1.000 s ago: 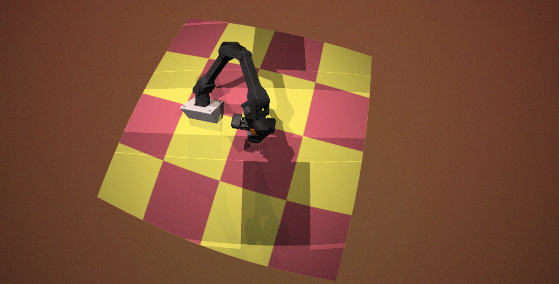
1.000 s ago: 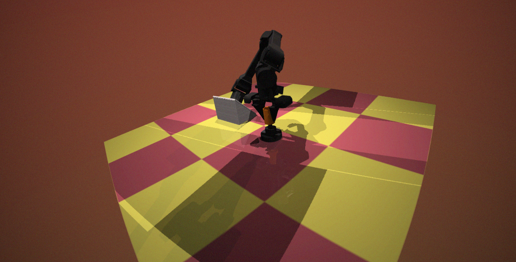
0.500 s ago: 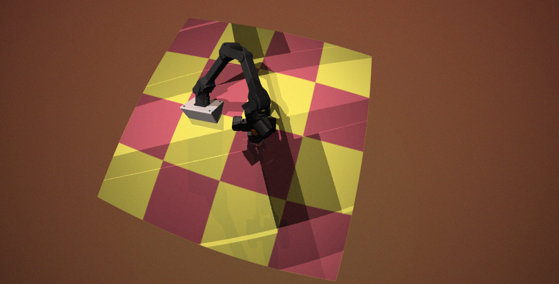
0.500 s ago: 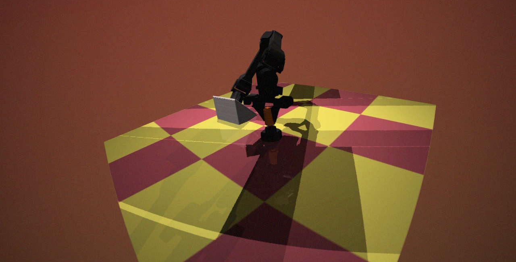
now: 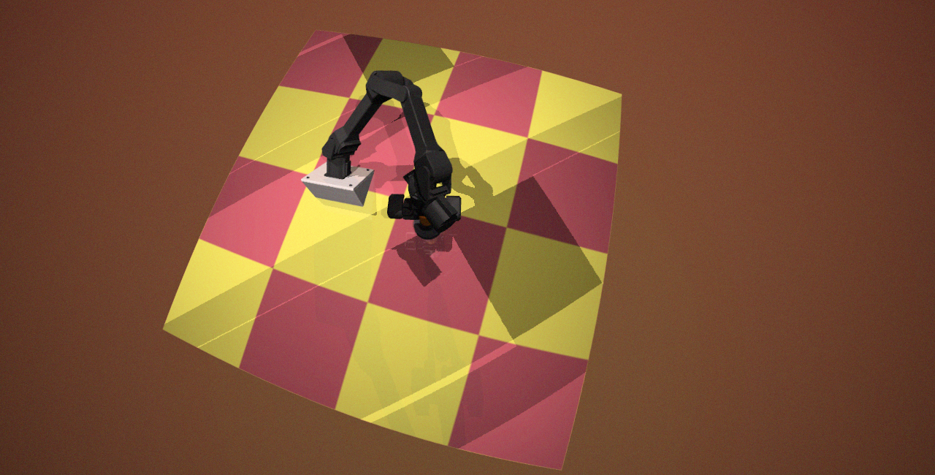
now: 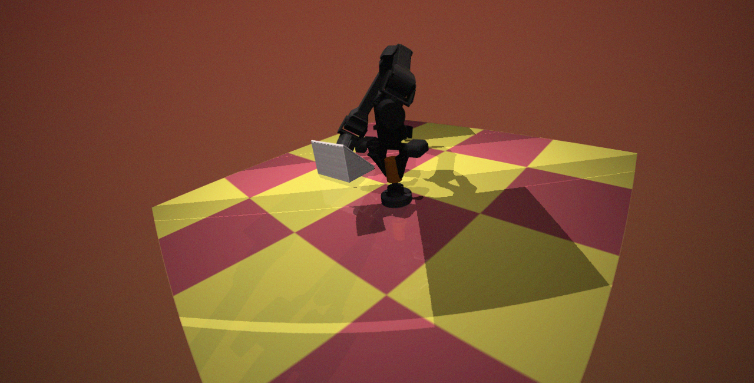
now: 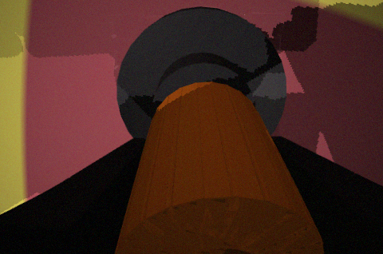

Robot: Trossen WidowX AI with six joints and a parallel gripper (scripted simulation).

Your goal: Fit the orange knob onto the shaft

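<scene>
Right now the orange knob is 2 cm above my gripper tip. The rest, counted from my gripper tip: round dark pedestal (4 cm below).
</scene>
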